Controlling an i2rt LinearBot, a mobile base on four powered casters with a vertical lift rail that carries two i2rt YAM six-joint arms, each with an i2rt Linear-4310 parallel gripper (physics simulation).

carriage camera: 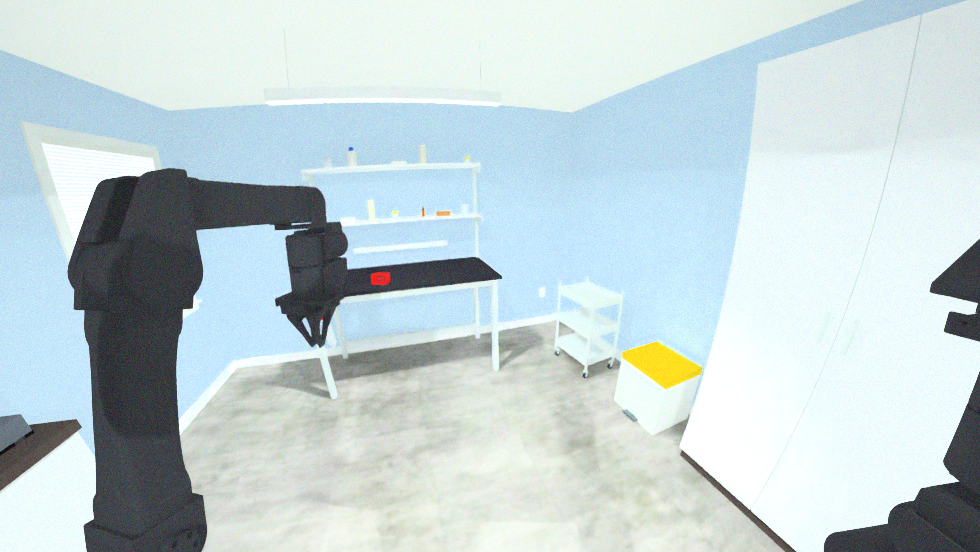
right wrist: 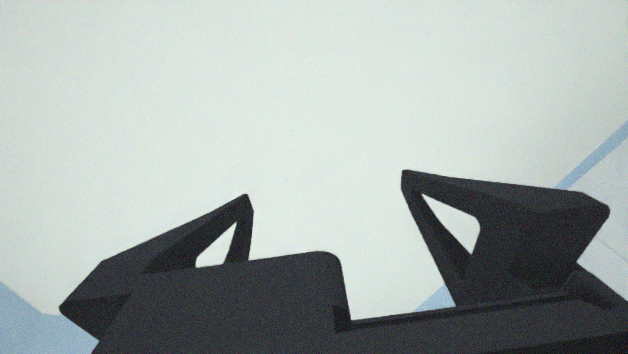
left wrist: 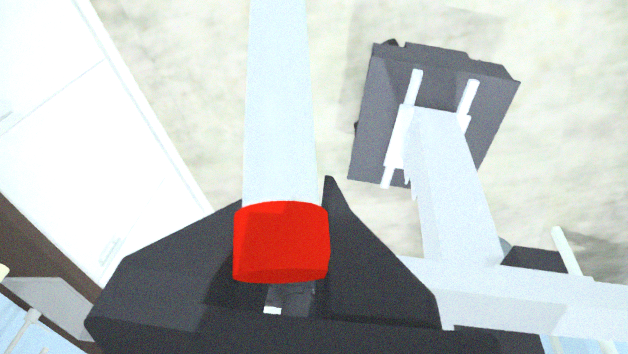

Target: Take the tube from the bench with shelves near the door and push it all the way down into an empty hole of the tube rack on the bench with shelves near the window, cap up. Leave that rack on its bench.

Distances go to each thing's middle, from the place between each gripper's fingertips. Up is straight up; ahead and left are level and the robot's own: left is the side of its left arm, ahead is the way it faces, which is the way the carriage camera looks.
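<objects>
Tube with red cap [left wrist: 281,235]: 28 cm below my right hand, 36 cm ahead of it, 69 cm to the left of it. Tube with red cap again: 1 cm above my left hand, 5 cm ahead of it, 1 cm to the left of it.
</objects>
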